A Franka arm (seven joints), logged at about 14 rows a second.
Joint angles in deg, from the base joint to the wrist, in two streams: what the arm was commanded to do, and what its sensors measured. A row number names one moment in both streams.
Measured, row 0:
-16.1 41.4 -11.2 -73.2 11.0 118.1 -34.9
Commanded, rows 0 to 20:
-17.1 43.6 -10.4 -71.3 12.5 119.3 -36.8
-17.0 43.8 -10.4 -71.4 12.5 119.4 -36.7
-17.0 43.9 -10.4 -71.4 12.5 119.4 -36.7
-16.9 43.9 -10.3 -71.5 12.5 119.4 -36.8
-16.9 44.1 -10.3 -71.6 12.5 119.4 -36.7
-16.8 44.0 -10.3 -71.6 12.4 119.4 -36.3
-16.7 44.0 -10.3 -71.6 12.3 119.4 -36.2
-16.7 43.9 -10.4 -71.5 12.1 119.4 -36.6
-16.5 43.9 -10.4 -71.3 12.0 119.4 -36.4
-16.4 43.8 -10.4 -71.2 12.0 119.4 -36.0
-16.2 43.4 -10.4 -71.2 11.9 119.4 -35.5
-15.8 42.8 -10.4 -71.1 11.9 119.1 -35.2
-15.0 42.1 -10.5 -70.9 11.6 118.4 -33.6
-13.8 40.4 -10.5 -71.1 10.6 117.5 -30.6
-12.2 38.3 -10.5 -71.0 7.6 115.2 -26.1
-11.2 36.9 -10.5 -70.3 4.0 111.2 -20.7
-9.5 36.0 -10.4 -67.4 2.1 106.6 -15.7
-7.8 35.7 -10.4 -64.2 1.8 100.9 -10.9
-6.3 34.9 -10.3 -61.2 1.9 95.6 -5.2
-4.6 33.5 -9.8 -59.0 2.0 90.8 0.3
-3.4 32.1 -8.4 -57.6 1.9 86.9 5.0
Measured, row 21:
-5.6 34.6 -9.8 -61.5 3.2 94.4 -4.4
